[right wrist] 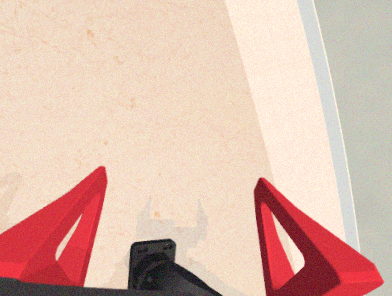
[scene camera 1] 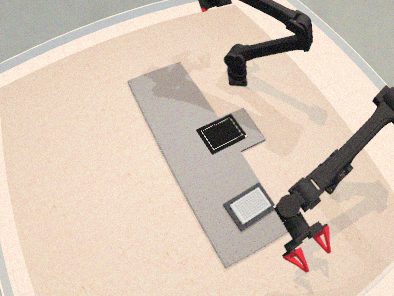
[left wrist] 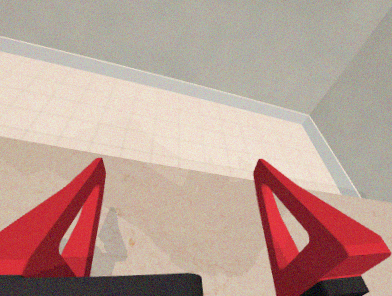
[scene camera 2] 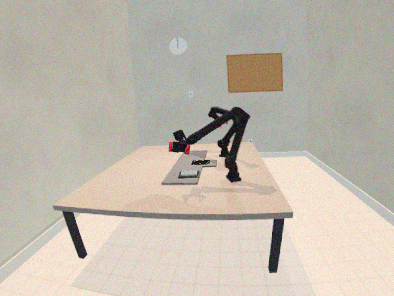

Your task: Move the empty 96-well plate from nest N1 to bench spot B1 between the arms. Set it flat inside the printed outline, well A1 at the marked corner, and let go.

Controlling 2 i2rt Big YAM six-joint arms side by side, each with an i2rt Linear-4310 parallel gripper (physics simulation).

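Where they show: left gripper, fingertip midpoint: [scene camera 1: 319, 262] [left wrist: 182, 165] [scene camera 2: 177, 151]; right gripper, fingertip midpoint: [right wrist: 183, 179] [scene camera 1: 218, 4] [scene camera 2: 224, 125]; left arm's base, origin of the base link: [scene camera 2: 233, 178]; right arm's base, origin of the base link: [right wrist: 150, 270] [scene camera 1: 236, 76] [scene camera 2: 224, 155].
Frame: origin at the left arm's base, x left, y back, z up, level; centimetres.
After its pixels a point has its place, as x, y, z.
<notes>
The white 96-well plate [scene camera 1: 251, 205] @(-17.8, -31.3, 3.7) [scene camera 2: 189, 172] @(-16.8, -30.9, 3.9) sits in the dark frame of nest N1 [scene camera 1: 233, 215] @(-20.3, -38.0, 2.5) on the grey board. Bench spot B1 [scene camera 1: 221, 134] @(-45.4, -15.3, 1.5) [scene camera 2: 201, 162] @(-44.6, -14.2, 1.5) is a black pad with a thin white outline, farther up the board; a small light mark shows by its right corner in scene camera 1. My left gripper [scene camera 1: 318, 261] @(9.0, -41.6, 29.3) [scene camera 2: 179, 147] @(9.0, -41.6, 29.3) [left wrist: 182, 165] @(9.0, -41.6, 29.3) is open and empty, in the air to the lower right of the plate in scene camera 1. My right gripper [right wrist: 183, 179] @(-83.1, 24.3, 28.9) is open and empty; part of it shows at the top edge of scene camera 1.
The grey board [scene camera 1: 170, 120] @(-64.9, -24.5, 1.3) lies on the beige table [scene camera 1: 90, 165] @(-74.3, -61.4, 0.0) [scene camera 2: 125, 185] @(-17.2, -82.7, 0.0), with a side piece right of B1. The left arm's wrist is close beside the nest's right corner in scene camera 1. The right arm's base [scene camera 1: 237, 77] @(-59.1, 12.3, 3.9) stands above B1 there. A black mount [right wrist: 152, 255] @(-64.7, 18.1, 2.3) shows between the right fingers.
</notes>
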